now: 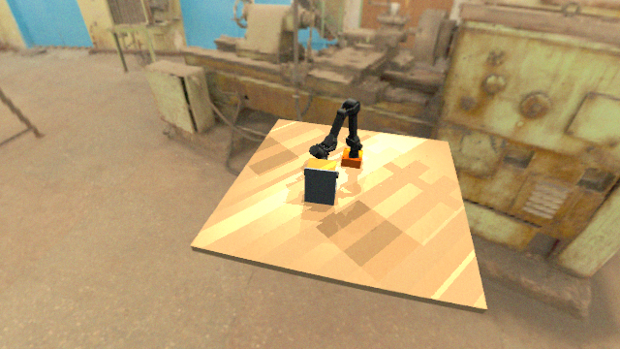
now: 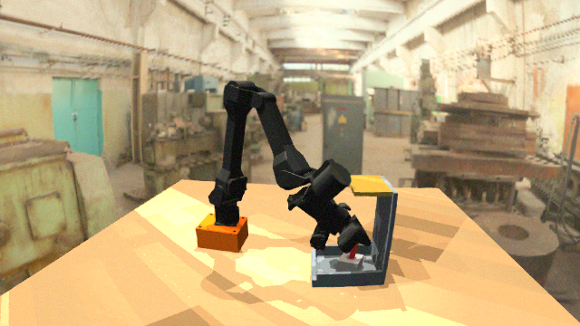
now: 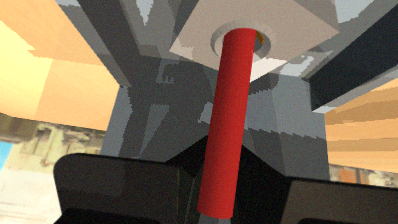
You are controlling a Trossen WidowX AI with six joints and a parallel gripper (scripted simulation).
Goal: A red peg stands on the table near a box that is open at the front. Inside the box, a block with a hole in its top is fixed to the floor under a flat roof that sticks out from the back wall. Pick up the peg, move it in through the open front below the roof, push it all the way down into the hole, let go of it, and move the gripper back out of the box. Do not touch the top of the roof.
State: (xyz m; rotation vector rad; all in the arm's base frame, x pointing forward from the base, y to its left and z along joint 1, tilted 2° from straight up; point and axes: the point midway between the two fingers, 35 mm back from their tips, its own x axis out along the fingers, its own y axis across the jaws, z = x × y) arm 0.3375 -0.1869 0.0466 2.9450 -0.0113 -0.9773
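My gripper tip is now 40 mm past the red peg and 10 mm above it. Also, from my gripper tip: yellow roof 150 mm above, 20 mm behind; then box back wall 40 mm above, 30 mm ahead.
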